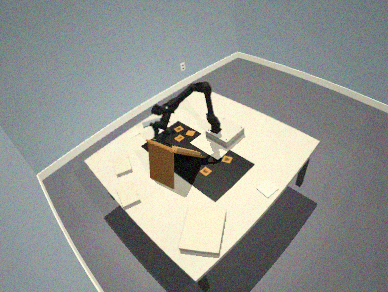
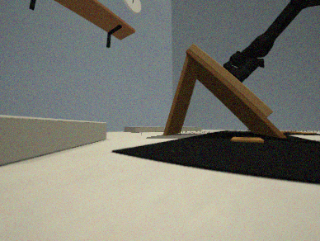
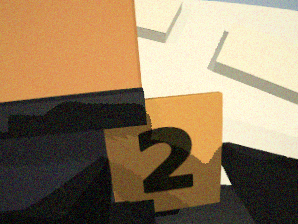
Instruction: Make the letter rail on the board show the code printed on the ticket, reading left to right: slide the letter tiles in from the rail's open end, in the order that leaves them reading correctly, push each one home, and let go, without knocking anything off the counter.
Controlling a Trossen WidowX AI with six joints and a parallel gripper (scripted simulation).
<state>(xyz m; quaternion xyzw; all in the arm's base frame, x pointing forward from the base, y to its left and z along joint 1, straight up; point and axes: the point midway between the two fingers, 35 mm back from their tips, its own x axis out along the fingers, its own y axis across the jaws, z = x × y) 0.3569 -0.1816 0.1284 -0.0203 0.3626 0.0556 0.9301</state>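
My gripper tip is now 80 mm past the white ticket, 130 mm to the right of it and 80 mm above it. From my gripper tip the other things lie so: grey-blue piece: 240 mm behind, 390 mm to the right, 170 mm below; then black mat: 180 mm behind, 170 mm to the left, 170 mm below; then letter tile: right at my gripper tip.
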